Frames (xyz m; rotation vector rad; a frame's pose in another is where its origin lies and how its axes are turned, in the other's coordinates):
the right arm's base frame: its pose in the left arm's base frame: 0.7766 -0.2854 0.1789 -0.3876 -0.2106 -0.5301
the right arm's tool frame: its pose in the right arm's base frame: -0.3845 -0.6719 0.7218 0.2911 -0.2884 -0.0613
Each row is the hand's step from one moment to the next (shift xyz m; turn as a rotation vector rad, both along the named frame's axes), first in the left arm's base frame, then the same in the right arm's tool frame.
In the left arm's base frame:
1: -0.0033 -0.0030 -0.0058 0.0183 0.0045 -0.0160
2: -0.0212 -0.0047 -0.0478 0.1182 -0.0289 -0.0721
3: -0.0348 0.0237 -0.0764 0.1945 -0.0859 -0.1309
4: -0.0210 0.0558 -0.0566 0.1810 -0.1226 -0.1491
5: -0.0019 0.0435 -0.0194 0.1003 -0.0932 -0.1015
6: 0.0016 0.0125 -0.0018 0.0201 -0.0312 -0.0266
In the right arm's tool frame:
1: -0.0044 -0.0041 -0.0041 0.0026 0.0133 -0.0207
2: -0.0402 -0.0135 -0.0309 0.0574 0.0346 -0.1245
3: -0.0774 0.0051 -0.0400 0.1030 0.0239 -0.2262
4: -0.0691 0.0394 -0.0208 0.0976 -0.0143 -0.2455
5: -0.0295 0.0373 -0.0026 0.0537 -0.0295 -0.1590
6: -0.0048 0.0117 0.0014 0.0123 -0.0167 -0.0407

